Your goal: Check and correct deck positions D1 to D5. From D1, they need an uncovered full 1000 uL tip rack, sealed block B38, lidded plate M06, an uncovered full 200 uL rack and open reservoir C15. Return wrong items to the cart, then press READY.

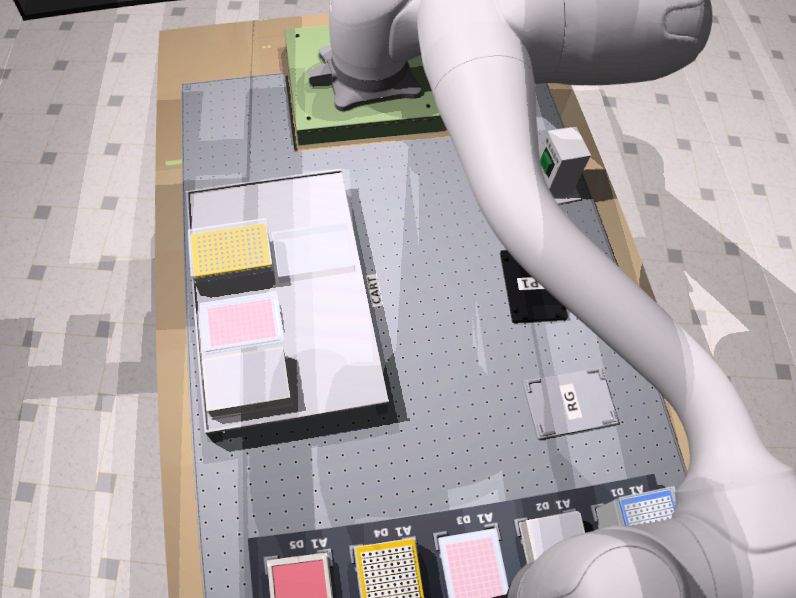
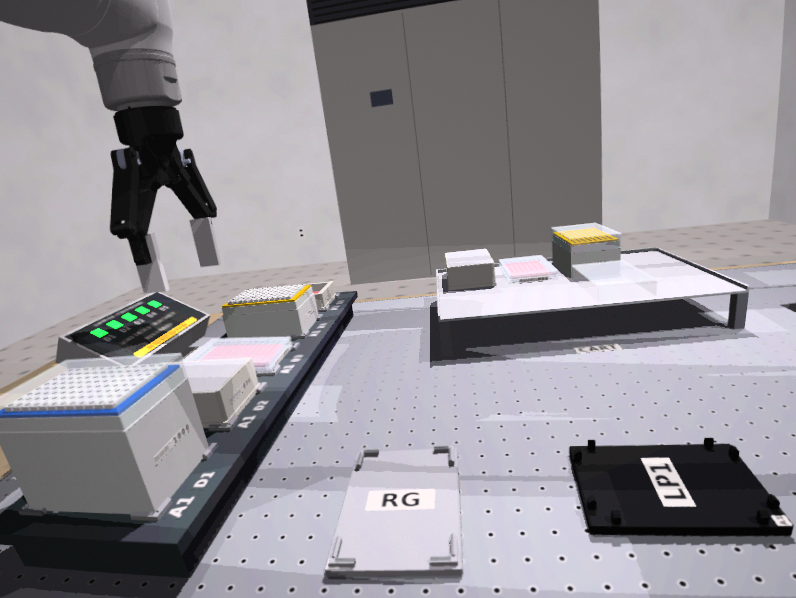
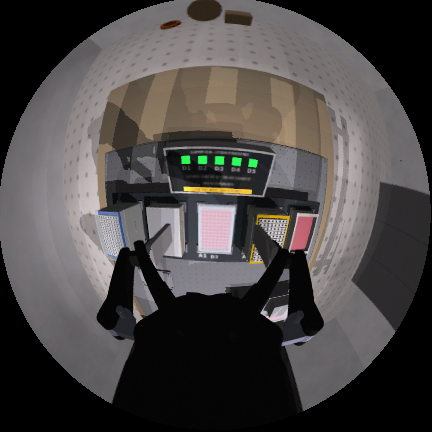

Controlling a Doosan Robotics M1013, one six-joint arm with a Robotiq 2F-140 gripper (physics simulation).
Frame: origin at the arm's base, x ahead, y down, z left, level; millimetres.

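Seen in the pictures: gripper, fingertip midpoint: (image 2: 186, 277) (image 3: 212, 233); arm's base at its link origin: (image 1: 369, 73).
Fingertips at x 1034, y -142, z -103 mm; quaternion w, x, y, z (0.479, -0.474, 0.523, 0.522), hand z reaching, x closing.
Offsets run from my fingertips to a thing's top centre. "spot": to the spot under its first point.
My gripper (image 2: 180, 270) (image 3: 212, 233) is open and empty, high over the deck. At D1 stands a blue-edged tip rack {dz +245, dx -17, dy +28 mm} (image 1: 648, 508) (image 2: 96, 388) (image 3: 111, 234) with white tips; a faint clear outline shows behind its top, and I cannot tell if it is a lid. D2 holds a pale block {dz +122, dx -32, dy +89 mm} (image 1: 556, 537) (image 2: 220, 395) (image 3: 162, 216), D3 a pink plate {dz -1, dx -45, dy +109 mm} (image 1: 474, 565) (image 2: 241, 352) (image 3: 216, 227), D4 a yellow-edged, uncovered tip rack {dz -124, dx -63, dy +66 mm} (image 1: 389, 571) (image 2: 270, 315) (image 3: 275, 227), D5 a red-filled reservoir {dz -247, dx -78, dy +100 mm} (image 1: 299, 579) (image 3: 303, 232). Item codes are unreadable.
The cart {dz -176, dx -567, dy +114 mm} (image 1: 328, 334) (image 2: 682, 286) bears a covered yellow rack {dz -239, dx -625, dy +50 mm} (image 1: 231, 249), a pink plate {dz -247, dx -518, dy +104 mm} (image 1: 241, 321), a pale block {dz -255, dx -410, dy +79 mm} (image 1: 245, 379) and a clear lid {dz -105, dx -615, dy +96 mm} (image 1: 314, 249). A display {spot: dz -4, dx +101, dy +59 mm} (image 2: 131, 325) (image 3: 219, 175) shows green squares. A green-buttoned box {dz +394, dx -700, dy +51 mm} (image 1: 566, 160), LP1 {dz +272, dx -494, dy +160 mm} (image 1: 521, 302) and RG {dz +254, dx -267, dy +166 mm} (image 1: 546, 418) stand apart.
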